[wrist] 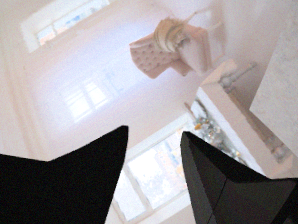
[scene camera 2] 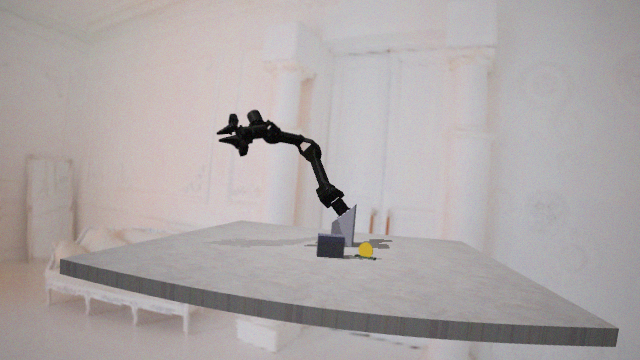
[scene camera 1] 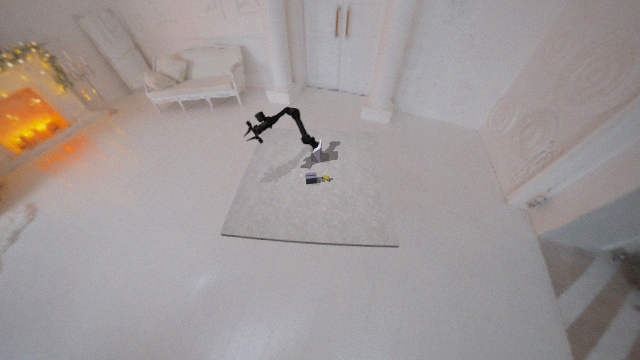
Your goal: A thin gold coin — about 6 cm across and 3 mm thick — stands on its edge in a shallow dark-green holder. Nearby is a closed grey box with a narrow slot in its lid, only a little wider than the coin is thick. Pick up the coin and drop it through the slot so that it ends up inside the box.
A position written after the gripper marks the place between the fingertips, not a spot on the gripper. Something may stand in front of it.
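Observation:
Visible: the gripper (scene camera 2: 217,137). The wrist view likewise shows the gripper (wrist: 155,135).

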